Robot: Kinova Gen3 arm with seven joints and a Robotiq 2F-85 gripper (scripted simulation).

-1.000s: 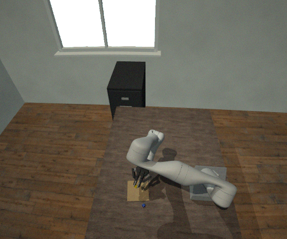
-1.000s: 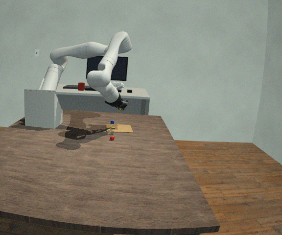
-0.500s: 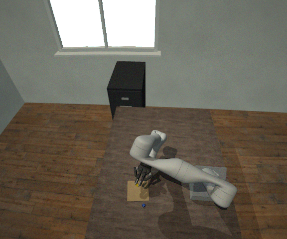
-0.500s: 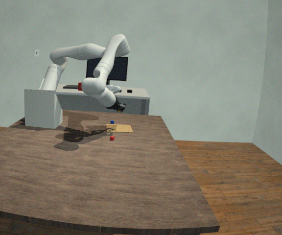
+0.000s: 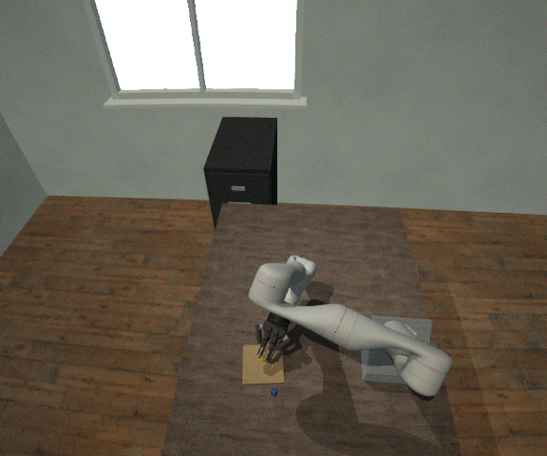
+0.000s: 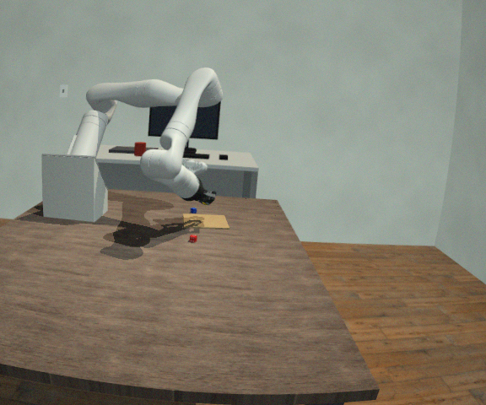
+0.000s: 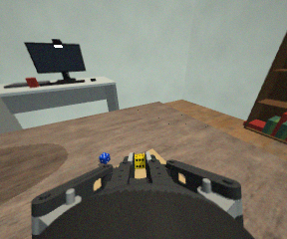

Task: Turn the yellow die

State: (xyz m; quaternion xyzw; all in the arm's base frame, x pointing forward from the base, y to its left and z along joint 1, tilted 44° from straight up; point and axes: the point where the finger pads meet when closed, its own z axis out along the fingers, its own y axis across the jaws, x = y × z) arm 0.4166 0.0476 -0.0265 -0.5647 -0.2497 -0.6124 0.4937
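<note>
The tan mat is 70 mm below my hand, 10 mm to the left of it and 10 mm ahead of it. Round my hand: red die (190 mm to the right, 70 mm below, 30 mm behind); then blue die (110 mm to the left, 70 mm below, 30 mm behind); then yellow die (10 mm to the left, 10 mm below, 10 mm ahead).
</note>
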